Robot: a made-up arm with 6 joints. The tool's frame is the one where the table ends. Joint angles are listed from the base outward.
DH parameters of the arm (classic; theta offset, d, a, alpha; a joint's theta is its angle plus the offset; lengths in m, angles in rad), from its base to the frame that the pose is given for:
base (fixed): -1.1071 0 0.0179 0
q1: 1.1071 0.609 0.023 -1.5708
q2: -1.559 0 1.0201 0
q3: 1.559 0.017 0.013 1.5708
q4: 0 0.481 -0.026 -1.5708
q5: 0 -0.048 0.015 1.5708
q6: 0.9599 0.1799 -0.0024 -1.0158
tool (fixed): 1.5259 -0.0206 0 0
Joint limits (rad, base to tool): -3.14..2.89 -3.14..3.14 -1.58..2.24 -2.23..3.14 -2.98..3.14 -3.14..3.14
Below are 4 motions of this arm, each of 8 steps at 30 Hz.
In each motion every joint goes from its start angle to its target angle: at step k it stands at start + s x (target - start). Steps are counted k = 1, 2, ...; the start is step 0. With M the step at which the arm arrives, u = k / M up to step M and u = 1 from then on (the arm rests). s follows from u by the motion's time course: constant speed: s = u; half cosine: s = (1 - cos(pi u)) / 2; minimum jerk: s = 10 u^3 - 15 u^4 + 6 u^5.
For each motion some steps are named. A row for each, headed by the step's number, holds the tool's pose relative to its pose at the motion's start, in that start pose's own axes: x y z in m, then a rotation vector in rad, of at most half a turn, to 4 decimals.
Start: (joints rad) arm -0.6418 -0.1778 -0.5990 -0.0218 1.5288 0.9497
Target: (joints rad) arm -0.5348 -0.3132 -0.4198 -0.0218 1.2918 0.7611
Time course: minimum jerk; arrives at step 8
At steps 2, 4, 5, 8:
2: 0.0136 0.0011 0.0063 0.0161 0.0171 0.0054
4: 0.0661 0.0088 0.0289 0.0741 0.0852 0.0232
5: 0.0962 0.0156 0.0408 0.1043 0.1255 0.0311
8: 0.1330 0.0263 0.0543 0.1385 0.1763 0.0386

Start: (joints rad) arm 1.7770 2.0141 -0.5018 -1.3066 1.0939 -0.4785
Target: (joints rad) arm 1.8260 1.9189 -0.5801 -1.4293 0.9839 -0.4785
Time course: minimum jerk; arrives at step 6
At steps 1, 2, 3, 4, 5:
1: 0.0005 0.0066 -0.0044 -0.0073 -0.0026 -0.0063
2: 0.0033 0.0387 -0.0267 -0.0427 -0.0156 -0.0374
3: 0.0088 0.0907 -0.0657 -0.1008 -0.0382 -0.0883
4: 0.0154 0.1407 -0.1070 -0.1578 -0.0622 -0.1383
5: 0.0198 0.1697 -0.1328 -0.1914 -0.0772 -0.1679

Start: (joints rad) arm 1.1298 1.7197 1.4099 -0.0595 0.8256 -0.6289
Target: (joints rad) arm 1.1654 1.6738 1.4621 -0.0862 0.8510 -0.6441
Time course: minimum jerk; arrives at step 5
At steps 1, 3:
1: 0.0026 -0.0022 -0.0004 0.0035 -0.0029 -0.0010
3: 0.0300 -0.0261 -0.0040 0.0406 -0.0346 -0.0118

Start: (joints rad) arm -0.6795 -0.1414 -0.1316 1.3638 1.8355 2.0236
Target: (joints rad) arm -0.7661 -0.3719 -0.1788 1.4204 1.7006 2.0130
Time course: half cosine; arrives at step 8
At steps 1, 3, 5, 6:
1: -0.0044 -0.0043 -0.0118 0.0116 0.0052 -0.0006
3: -0.0393 -0.0324 -0.0958 0.0939 0.0403 -0.0061
5: -0.0996 -0.0638 -0.2135 0.2104 0.0843 -0.0188
6: -0.1288 -0.0740 -0.2626 0.2597 0.1009 -0.0260

